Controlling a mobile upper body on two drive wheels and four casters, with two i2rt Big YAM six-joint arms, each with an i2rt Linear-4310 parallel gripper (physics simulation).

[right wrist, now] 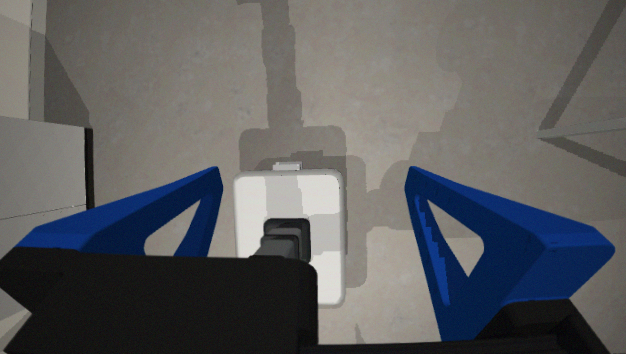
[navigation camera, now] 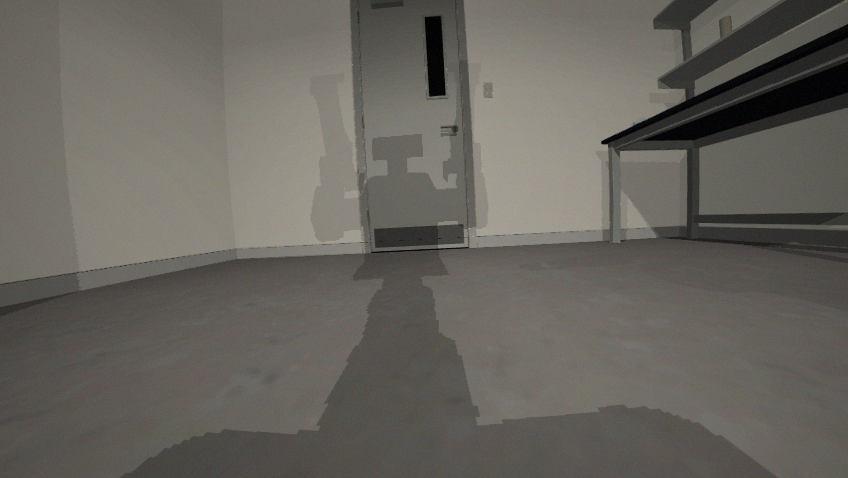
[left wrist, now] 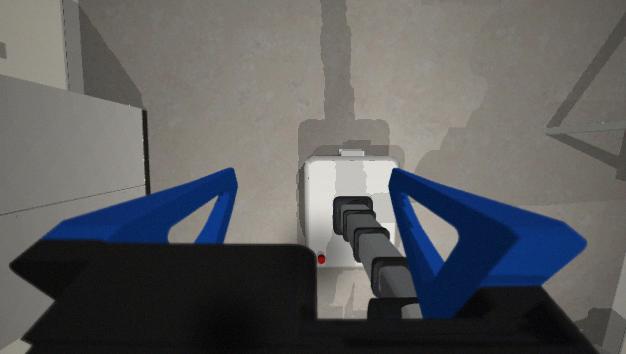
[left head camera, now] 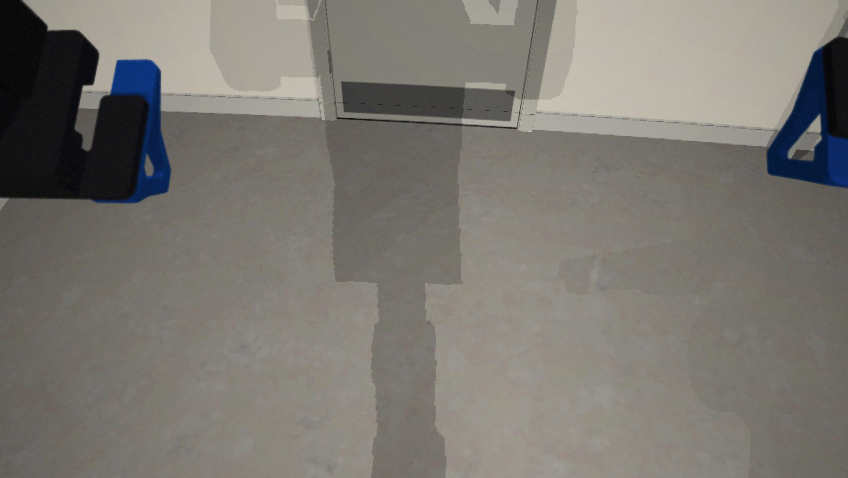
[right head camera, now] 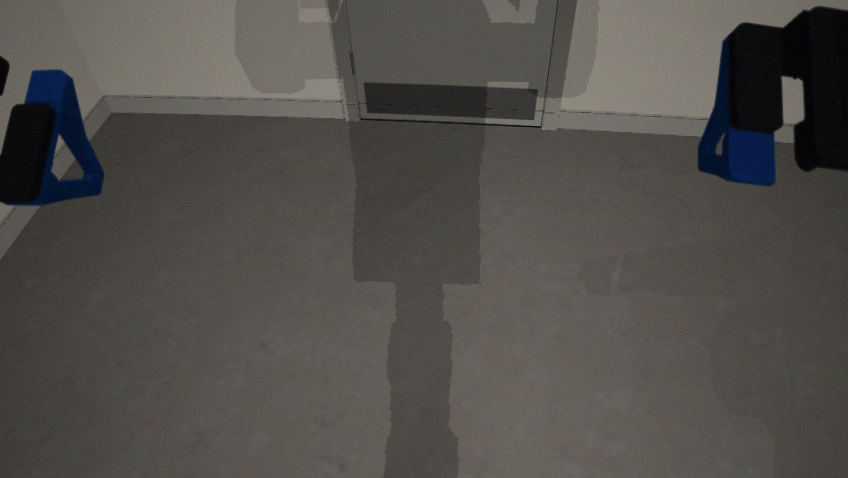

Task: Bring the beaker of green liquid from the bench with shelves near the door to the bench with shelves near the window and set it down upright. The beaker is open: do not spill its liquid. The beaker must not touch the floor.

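The beaker of green liquid does not show in any view. A bench with shelves (navigation camera: 615, 195) stands at the right in the navigation view, beside the door (navigation camera: 397, 112) (left head camera: 427, 47) (right head camera: 451, 47); its black top is seen from below its edge, so what stands on it is hidden. My left gripper (left wrist: 313, 176) is open and empty, high above the floor. My right gripper (right wrist: 313, 177) is open and empty too. Blue fingers of both grippers show at the left and right edges of both head views.
A beige cylinder (navigation camera: 725, 27) stands on the bench's lower shelf. A large grey box-like piece (left wrist: 75, 150) (right wrist: 40, 165) is at the left in the wrist views; a bench leg (left wrist: 585, 127) (right wrist: 585, 128) is at the right. My white base (left wrist: 320, 190) (right wrist: 250, 200) is below.
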